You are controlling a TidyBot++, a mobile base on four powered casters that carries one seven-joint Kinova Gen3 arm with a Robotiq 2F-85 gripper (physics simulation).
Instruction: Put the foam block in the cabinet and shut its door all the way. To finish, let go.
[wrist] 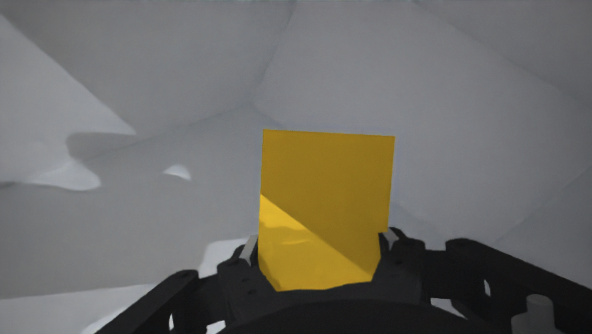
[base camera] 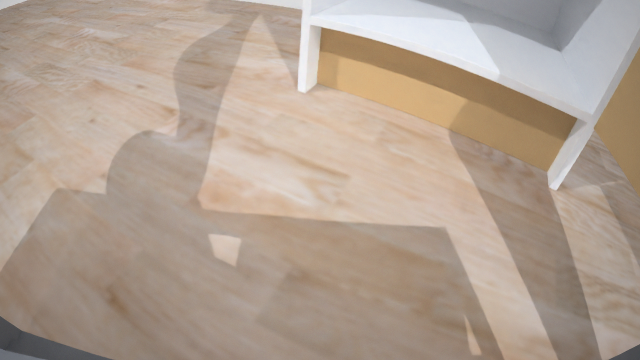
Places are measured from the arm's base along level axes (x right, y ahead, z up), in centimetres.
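Pixels of known places: gripper, between the fingertips: [wrist: 317, 244].
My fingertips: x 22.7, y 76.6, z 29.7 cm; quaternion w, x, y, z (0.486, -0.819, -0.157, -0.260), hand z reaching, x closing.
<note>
Behind a point stands the place of what it marks.
The yellow foam block [wrist: 325, 185] @[z 33.7, x 20.7, y 76.0 cm] is between the fingers of my gripper [wrist: 317, 244] @[z 29.7, x 22.7, y 76.6 cm] in the wrist view, and the gripper is shut on it. Pale grey inner walls of the cabinet surround the block in that view; a patch of light crosses its lower left part. Whether the block touches a surface of the cabinet I cannot tell. In the base camera view the white cabinet [base camera: 309, 60] @[z -32.5, x -2.7, y 72.7 cm] stands at the upper right, with its lower part open to the front and a white bottom board. My gripper does not show in the base camera view.
A tan panel [base camera: 622, 110] @[z -18.6, x 43.6, y 45.7 cm] stands at the right edge of the base camera view, beside the cabinet; I cannot tell if it is the door. White front legs reach the wooden floor [base camera: 280, 165] @[z -39.6, x -4.9, y 49.9 cm]. Shadows of the robot lie across the floor.
</note>
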